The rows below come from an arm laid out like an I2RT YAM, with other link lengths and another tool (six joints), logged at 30 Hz.
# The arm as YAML. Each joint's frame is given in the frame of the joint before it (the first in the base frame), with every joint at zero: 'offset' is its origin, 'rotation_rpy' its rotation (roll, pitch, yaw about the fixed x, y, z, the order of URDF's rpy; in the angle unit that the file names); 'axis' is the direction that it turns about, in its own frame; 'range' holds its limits. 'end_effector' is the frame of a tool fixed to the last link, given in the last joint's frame.
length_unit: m
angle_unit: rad
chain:
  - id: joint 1
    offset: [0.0, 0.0, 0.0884]
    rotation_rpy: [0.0, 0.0, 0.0]
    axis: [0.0, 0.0, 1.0]
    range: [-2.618, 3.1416]
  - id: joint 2
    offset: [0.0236, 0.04, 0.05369]
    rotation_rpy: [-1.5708, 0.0, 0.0]
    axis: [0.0, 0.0, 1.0]
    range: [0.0, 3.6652]
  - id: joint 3
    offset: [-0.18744, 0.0, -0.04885]
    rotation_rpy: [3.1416, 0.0, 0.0]
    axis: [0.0, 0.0, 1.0]
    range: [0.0, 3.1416]
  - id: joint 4
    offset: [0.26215, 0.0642, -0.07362]
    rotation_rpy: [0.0, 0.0, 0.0]
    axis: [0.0, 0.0, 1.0]
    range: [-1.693, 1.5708]
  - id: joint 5
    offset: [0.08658, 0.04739, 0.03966]
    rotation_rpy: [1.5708, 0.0, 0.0]
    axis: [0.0, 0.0, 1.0]
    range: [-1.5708, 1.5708]
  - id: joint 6
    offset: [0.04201, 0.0, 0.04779]
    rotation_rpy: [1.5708, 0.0, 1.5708]
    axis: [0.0, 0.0, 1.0]
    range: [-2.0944, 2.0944]
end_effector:
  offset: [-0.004, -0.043, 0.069]
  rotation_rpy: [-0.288, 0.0, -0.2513]
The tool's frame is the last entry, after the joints.
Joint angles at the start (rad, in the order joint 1, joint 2, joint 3, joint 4, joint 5, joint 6):
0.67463 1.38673 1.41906 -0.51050 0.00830 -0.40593
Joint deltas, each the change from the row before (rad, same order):
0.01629 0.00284 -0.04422 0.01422 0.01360 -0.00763
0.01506 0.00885 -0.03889 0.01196 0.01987 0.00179
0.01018 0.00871 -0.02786 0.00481 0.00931 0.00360
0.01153 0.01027 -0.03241 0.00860 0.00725 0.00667
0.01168 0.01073 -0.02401 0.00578 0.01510 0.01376
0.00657 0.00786 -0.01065 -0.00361 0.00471 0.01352
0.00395 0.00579 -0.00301 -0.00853 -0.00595 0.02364
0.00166 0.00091 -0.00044 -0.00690 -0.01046 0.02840
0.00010 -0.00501 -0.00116 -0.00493 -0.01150 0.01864
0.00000 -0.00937 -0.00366 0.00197 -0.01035 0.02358
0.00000 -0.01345 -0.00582 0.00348 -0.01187 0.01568
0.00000 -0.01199 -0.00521 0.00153 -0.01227 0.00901
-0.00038 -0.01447 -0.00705 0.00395 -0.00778 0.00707
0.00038 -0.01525 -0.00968 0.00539 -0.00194 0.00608
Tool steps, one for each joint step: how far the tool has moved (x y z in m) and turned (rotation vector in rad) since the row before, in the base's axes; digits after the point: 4 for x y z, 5 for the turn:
-0.0029 0.0053 -0.0188 -0.03101 0.01726 0.00794
-0.0017 0.0043 -0.0193 -0.02947 0.02190 -0.00300
-0.0018 0.0029 -0.0154 -0.02208 0.02268 0.00039
-0.0025 0.0032 -0.0174 -0.02119 0.02626 0.00179
-0.0019 0.0023 -0.0142 -0.01710 0.02235 -0.00861
-0.0015 0.0012 -0.0086 -0.00848 0.02085 -0.00536
-0.0013 0.0008 -0.0049 0.00566 0.02647 -0.00608
-0.0009 0.0003 -0.0013 0.01655 0.02412 -0.00817
-0.0011 -0.0003 0.0011 0.01581 0.01483 -0.00287
-0.0008 -0.0005 0.0031 0.02407 0.01053 -0.00693
-0.0016 -0.0005 0.0040 0.02231 0.00491 -0.00057
-0.0019 -0.0004 0.0032 0.01653 0.00380 0.00406
-0.0016 -0.0009 0.0037 0.01538 -0.00130 0.00146
-0.0015 -0.0012 0.0030 0.01191 -0.00393 -0.00173

